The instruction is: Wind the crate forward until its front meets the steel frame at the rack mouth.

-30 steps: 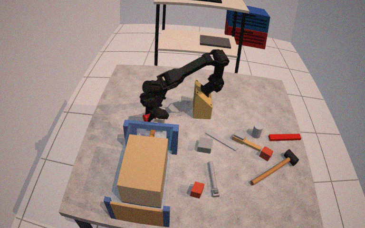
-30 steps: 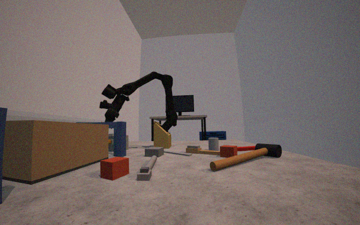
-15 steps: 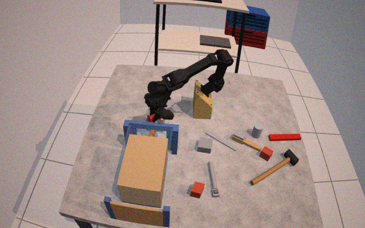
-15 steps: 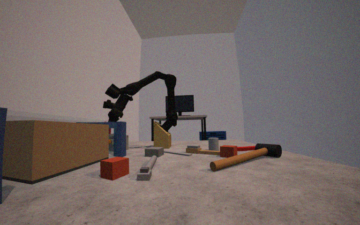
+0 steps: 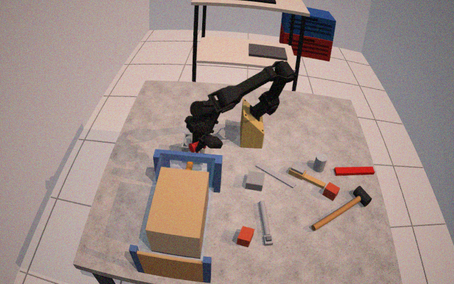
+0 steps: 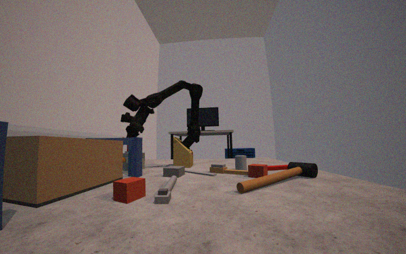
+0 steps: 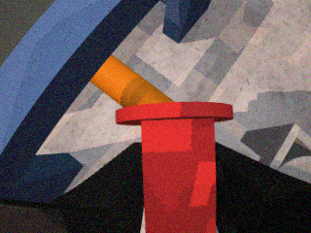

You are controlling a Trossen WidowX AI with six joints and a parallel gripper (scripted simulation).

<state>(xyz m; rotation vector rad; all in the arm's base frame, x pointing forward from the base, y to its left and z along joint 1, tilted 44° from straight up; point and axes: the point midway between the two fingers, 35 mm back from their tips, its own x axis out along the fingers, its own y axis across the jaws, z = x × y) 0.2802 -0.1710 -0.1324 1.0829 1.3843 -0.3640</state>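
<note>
Now: the grey crank arm 4 cm behind my gripper tip and 3 cm below it. From my gripper tip the other things lie so: grey winch (12 cm behind, 10 cm below, 3 cm to the right); then red knob (1 cm to the left, 1 cm behind); then blue frame (6 cm ahead, 3 cm below, 2 cm to the right).
</note>
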